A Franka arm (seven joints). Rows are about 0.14 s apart.
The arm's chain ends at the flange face. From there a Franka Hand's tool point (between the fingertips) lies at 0.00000 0.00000 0.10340 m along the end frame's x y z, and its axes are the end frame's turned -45 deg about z.
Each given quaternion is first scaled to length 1.
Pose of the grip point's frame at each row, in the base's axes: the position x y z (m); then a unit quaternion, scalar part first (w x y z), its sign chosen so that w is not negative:
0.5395 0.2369 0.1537 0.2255 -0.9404 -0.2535 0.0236
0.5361 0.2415 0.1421 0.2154 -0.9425 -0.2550 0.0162
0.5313 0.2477 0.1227 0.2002 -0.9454 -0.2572 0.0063
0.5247 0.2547 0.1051 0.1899 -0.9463 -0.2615 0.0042
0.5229 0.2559 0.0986 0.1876 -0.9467 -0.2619 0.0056
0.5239 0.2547 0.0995 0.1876 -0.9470 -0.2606 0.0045
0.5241 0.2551 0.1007 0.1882 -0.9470 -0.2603 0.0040
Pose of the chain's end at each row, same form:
0.5559 0.1943 0.2465 0.1993 -0.9658 0.1257 0.1081
0.5506 0.2004 0.2359 0.1928 -0.9683 0.1251 0.0974
0.5432 0.2089 0.2178 0.1825 -0.9718 0.1242 0.0824
0.5358 0.2178 0.2010 0.1738 -0.9744 0.1205 0.0766
0.5342 0.2195 0.1947 0.1712 -0.9748 0.1203 0.0770
0.5349 0.2182 0.1956 0.1716 -0.9747 0.1216 0.0760
0.5350 0.2185 0.1968 0.1723 -0.9745 0.1219 0.0757

